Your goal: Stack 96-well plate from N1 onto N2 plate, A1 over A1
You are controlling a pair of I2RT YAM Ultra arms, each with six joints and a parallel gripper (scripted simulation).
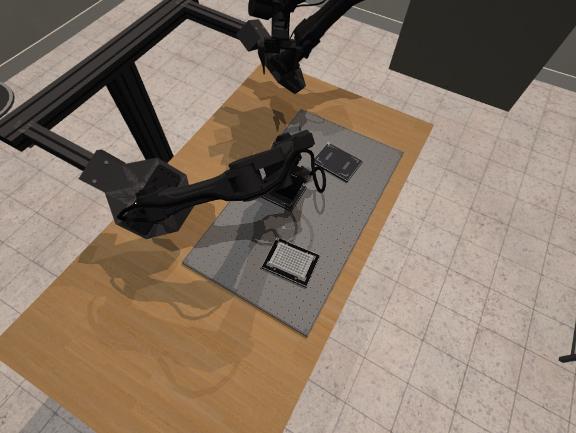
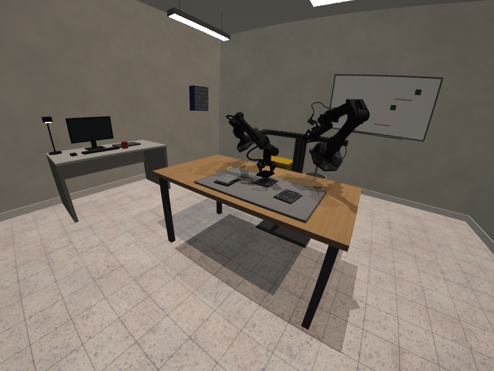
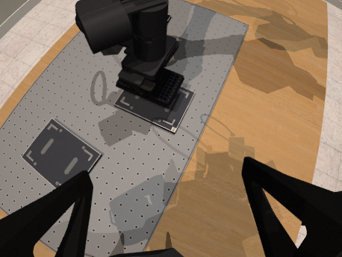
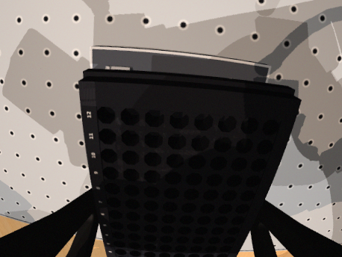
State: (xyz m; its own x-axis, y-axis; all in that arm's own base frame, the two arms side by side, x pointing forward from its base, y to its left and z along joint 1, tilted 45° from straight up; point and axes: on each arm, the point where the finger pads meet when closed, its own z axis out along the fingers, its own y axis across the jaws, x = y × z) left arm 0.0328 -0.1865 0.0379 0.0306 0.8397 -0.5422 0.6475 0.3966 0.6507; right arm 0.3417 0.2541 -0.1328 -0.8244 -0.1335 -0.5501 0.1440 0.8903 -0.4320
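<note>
Now: right hand 22 cm to the left of the white 96-well plate, 17 cm short of it and 6 cm above it. The rest, counted from my right hand: black 96-well plate (right at my right hand).
</note>
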